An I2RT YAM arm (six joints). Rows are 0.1 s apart.
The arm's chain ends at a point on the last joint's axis. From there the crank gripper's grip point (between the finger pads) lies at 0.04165 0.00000 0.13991 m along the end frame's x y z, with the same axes.
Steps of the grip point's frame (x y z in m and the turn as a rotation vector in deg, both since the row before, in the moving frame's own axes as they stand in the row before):
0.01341, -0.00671, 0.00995, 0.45, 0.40, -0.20
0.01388, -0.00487, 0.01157, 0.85, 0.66, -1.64
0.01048, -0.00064, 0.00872, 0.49, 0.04, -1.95
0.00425, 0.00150, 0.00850, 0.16, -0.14, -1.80
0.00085, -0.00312, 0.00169, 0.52, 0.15, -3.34
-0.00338, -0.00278, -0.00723, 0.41, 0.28, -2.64
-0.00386, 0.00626, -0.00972, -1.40, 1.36, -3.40
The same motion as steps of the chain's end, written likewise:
0.01244, -0.00547, 0.01025, 0.45, 0.40, -0.20
0.01232, -0.00158, 0.01208, 0.85, 0.66, -1.64
0.01043, 0.00198, 0.00876, 0.49, 0.04, -1.95
0.00462, 0.00319, 0.00840, 0.16, -0.14, -1.80
0.00059, 0.00059, 0.00182, 0.52, 0.15, -3.34
-0.00400, 0.00015, -0.00701, 0.41, 0.28, -2.64
-0.00719, 0.00542, -0.00868, -1.40, 1.36, -3.40

